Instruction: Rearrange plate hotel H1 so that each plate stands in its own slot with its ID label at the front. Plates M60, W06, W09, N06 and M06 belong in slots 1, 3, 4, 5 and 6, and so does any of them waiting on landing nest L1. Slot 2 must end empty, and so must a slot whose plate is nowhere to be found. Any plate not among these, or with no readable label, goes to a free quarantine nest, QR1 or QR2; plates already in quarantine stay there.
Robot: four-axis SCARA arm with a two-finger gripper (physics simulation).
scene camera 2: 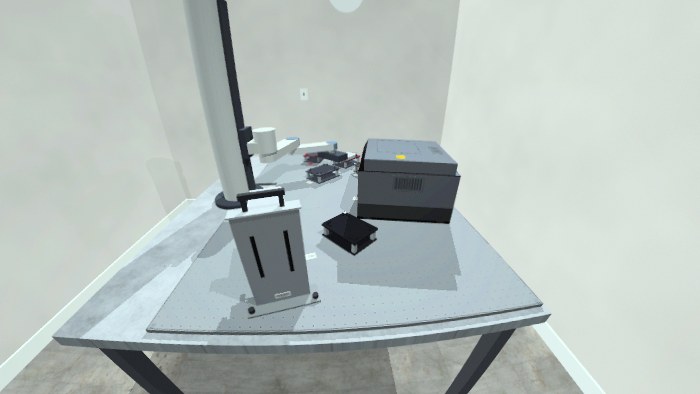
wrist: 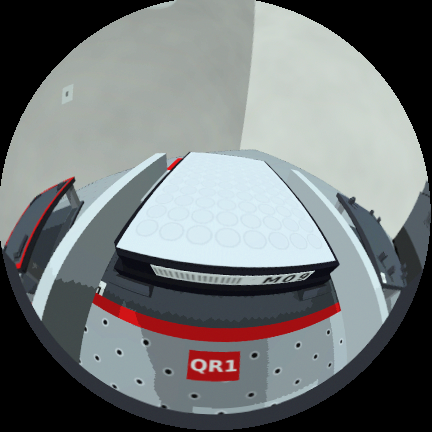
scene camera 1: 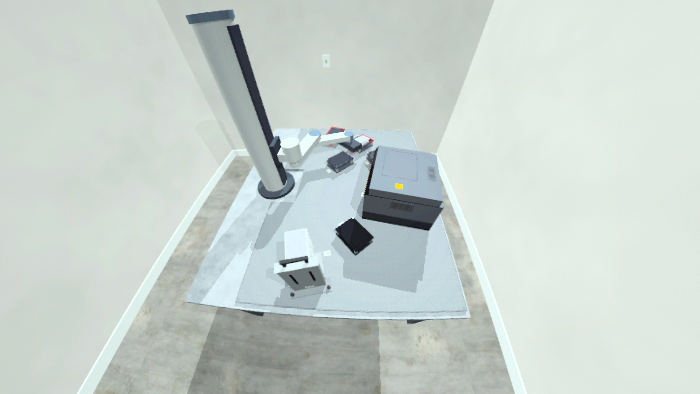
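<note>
My gripper is shut on a white-topped plate, whose front label reads M09. The plate is level, low over the red-edged quarantine nest QR1; I cannot tell whether it touches the nest. Its label faces the same side as the QR1 sign. Another red-edged nest stands to the left in the wrist view; its sign is not readable. Plate hotel H1 appears to be the white and grey tower at the front left; its slots and plates are hidden.
A large grey device stands at the right. A black nest stands right of the tower. A dark nest stands further back. Another dark nest is right of QR1. The arm column rises at left.
</note>
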